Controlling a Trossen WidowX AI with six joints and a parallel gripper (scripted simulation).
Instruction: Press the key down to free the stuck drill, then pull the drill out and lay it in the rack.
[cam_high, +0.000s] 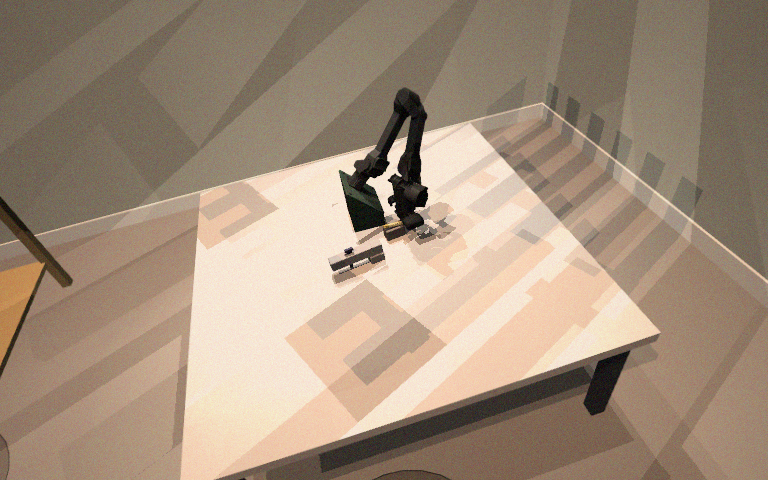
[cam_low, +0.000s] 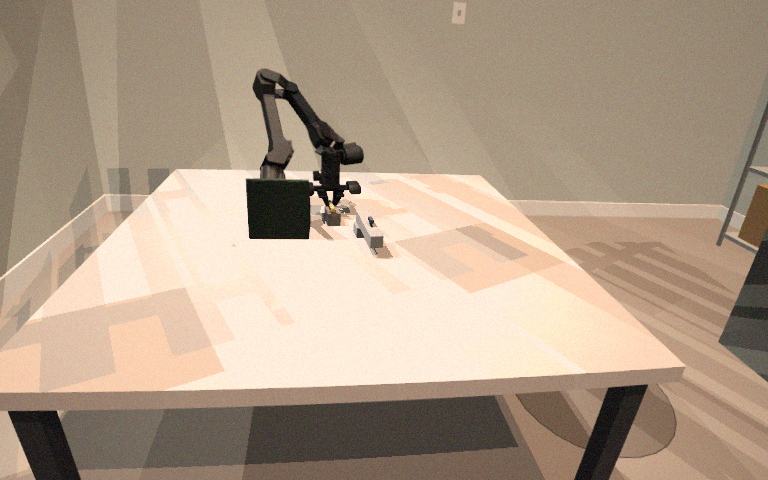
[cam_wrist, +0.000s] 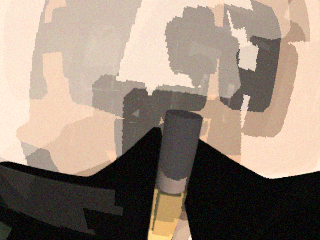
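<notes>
My gripper tip is 4 cm to the left of the drill and 4 cm below it. Also, from my gripper tip: grey holder block: 20 cm to the right, 11 cm ahead, 3 cm above; rack: 5 cm to the right, 1 cm ahead, 1 cm above; key: 23 cm to the right, 11 cm ahead, 4 cm above.
</notes>
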